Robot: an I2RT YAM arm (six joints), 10 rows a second.
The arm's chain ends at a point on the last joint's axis. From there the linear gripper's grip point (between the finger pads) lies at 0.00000 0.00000 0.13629 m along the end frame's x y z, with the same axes.
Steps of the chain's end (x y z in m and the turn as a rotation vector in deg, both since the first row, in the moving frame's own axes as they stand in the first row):
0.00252, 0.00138, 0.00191, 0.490, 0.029, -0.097
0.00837, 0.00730, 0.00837, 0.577, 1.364, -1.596
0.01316, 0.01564, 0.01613, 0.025, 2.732, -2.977
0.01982, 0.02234, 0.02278, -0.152, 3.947, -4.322
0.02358, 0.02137, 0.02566, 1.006, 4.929, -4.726
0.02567, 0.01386, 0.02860, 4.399, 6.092, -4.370
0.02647, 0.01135, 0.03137, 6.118, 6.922, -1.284
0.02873, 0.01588, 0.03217, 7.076, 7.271, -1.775
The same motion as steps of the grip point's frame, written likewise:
0.00259, 0.00021, 0.00190, 0.490, 0.029, -0.097
0.01159, 0.00588, 0.00832, 0.577, 1.364, -1.596
0.01965, 0.01541, 0.01598, 0.025, 2.732, -2.977
0.02921, 0.02235, 0.02246, -0.152, 3.947, -4.322
0.03518, 0.01850, 0.02514, 1.006, 4.929, -4.726
0.03971, 0.00288, 0.02743, 4.399, 6.092, -4.370
0.04270, -0.00332, 0.02960, 6.118, 6.922, -1.284
0.04567, -0.00113, 0.03004, 7.076, 7.271, -1.775

